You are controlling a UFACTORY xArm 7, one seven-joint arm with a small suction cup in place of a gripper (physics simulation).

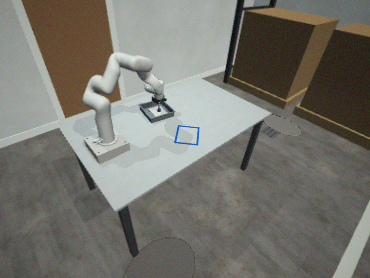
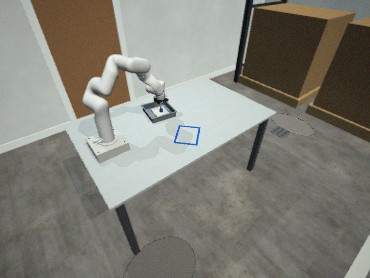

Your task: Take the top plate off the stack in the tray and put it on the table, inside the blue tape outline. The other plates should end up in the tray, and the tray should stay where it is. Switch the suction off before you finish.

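Where they show: hand at its tool point: [image 1: 159, 111] [image 2: 161, 111]; arm's base at its link origin: [image 1: 107, 140] [image 2: 108, 140].
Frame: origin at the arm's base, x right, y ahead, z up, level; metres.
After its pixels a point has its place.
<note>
The dark grey tray [image 1: 163, 117] {y 0.495, x 0.006, z -0.047 m} [image 2: 165, 118] {y 0.499, x 0.007, z -0.056 m} sits on the table beyond the blue outline, towards the back edge. White plates [image 1: 154, 112] {y 0.492, x -0.102, z -0.048 m} [image 2: 156, 113] {y 0.485, x -0.094, z -0.049 m} lie inside it; how many are stacked cannot be made out. My suction cup [image 1: 159, 110] [image 2: 161, 110], small and blue, points straight down inside the tray and appears to be at the top plate's surface. Whether it grips the plate cannot be seen. The blue tape outline [image 1: 177, 134] [image 2: 186, 144] lies on the table in front of the tray, and no plate shows inside it.
The robot's base [image 1: 107, 150] {y -0.056, x 0.090, z 0.004 m} [image 2: 108, 150] {y -0.050, x 0.100, z 0.004 m} stands at the left of the table [image 1: 225, 107] {y 1.038, x 0.250, z -0.068 m} [image 2: 230, 107] {y 1.042, x 0.265, z -0.068 m}. The arm arches from it over to the tray. Large brown boxes [image 1: 272, 55] [image 2: 282, 52] stand on the floor beyond the table's right end.
</note>
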